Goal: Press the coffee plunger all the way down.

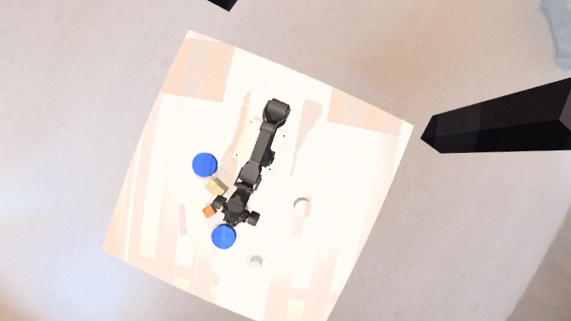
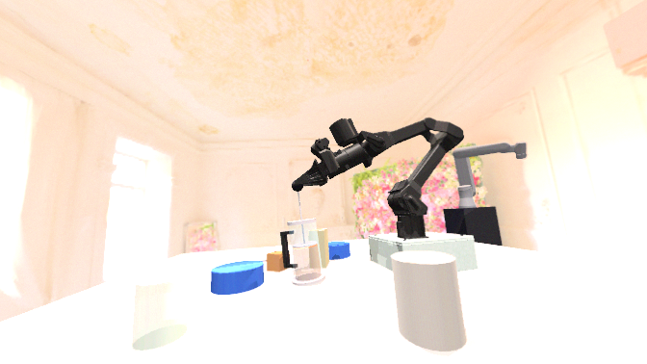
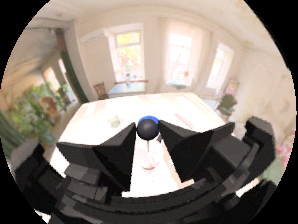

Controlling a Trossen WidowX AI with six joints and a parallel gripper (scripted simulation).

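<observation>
Now: the glass coffee press 10 mm to the right of my gripper tip and 120 mm below it. From my gripper tip the other things lie so: orange block: 70 mm ahead, 130 mm to the right, 220 mm below; then white cylinder: 190 mm behind, 240 mm to the left, 190 mm below; then pale yellow block: 60 mm behind, 150 mm to the right, 190 mm below.
</observation>
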